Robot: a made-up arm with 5 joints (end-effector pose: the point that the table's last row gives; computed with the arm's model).
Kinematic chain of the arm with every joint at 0, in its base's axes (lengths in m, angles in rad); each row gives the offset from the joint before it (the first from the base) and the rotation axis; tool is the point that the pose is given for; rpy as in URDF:
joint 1: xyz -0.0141 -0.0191 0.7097 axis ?
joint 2: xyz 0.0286 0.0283 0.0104 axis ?
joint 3: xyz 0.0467 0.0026 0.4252 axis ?
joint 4: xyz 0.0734 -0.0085 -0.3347 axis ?
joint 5: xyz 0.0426 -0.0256 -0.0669 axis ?
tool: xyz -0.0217 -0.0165 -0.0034 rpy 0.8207 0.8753 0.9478
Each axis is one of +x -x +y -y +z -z.
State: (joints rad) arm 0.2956 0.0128 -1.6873 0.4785 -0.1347
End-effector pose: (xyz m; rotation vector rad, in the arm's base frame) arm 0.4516 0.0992 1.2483 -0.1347 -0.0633 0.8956
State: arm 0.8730 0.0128 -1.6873 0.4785 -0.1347
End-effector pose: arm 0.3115 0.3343 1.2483 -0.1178 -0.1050 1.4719
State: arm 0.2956 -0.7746 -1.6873 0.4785 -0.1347
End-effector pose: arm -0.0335 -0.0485 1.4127 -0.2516 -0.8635 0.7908
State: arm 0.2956 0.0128 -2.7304 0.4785 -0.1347
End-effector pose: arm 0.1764 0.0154 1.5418 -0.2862 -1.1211 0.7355
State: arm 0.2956 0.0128 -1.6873 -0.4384 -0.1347
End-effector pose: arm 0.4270 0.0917 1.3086 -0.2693 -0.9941 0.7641
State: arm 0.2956 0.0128 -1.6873 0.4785 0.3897
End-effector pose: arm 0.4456 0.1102 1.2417 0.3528 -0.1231 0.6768
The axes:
joint 1: +z
joint 2: +y
joint 3: +y
joint 4: +y
joint 5: -z

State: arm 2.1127 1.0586 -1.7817 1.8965 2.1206
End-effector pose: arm -0.3695 0.5248 0.6214 -0.6843 0.6185 -0.0260
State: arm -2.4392 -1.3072 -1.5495 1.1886 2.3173
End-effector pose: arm 0.2155 0.1439 1.2697 -0.1144 -2.6934 -1.2060
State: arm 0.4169 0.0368 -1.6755 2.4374 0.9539
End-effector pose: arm 0.3323 0.1397 1.1783 0.2731 1.6283 -0.3741
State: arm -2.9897 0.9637 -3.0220 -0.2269 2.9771
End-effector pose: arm -0.6825 -0.1382 1.2383 -0.6864 -2.7647 -0.0545
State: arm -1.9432 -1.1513 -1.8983 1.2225 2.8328
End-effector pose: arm 0.1237 0.2812 1.3501 0.8048 -2.8937 -0.5064
